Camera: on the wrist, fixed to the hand. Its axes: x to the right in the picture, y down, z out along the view.
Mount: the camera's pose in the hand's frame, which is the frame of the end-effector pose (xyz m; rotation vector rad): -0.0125 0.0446 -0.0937 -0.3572 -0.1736 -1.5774
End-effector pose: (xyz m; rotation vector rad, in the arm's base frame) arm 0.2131 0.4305 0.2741 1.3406 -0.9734 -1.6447
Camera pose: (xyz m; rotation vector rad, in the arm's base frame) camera 0.3117 0.4165 0.3057 -1.5095 -0.5269 2.3912
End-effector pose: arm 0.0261 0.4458 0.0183 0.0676 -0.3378 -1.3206
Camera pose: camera 0.0916 0.4558 -0.0625 -0.1176 -0.1424 -2.9432
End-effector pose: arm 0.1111 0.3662 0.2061 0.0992 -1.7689 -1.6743
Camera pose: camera 0.1867 0.3000 0.2347 -1.0844 0.9865 2.1558
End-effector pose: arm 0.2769 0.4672 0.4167 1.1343 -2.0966 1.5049
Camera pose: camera 0.2341 0.5626 0.4165 1.9578 -0.7806 0.2455
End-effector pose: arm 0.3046 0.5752 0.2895 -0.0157 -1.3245 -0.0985
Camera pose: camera 0.3958 0.6141 0.2565 0.7356 -1.1845 -1.6830
